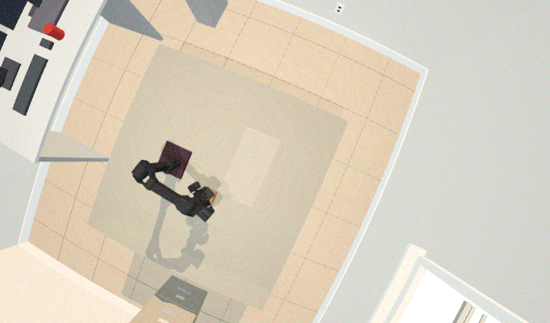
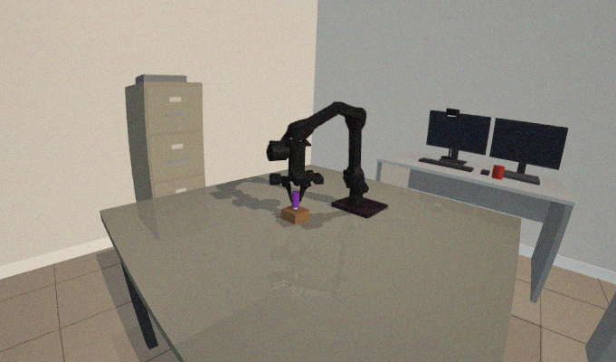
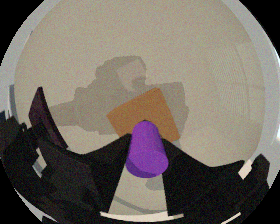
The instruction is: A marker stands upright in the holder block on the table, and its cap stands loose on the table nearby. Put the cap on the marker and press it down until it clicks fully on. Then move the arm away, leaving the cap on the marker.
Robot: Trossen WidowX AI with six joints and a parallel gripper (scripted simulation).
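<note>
Now: gripper tip right at the purple marker. From my gripper tip the other things lie so: purple cap: 10 mm above.
</note>
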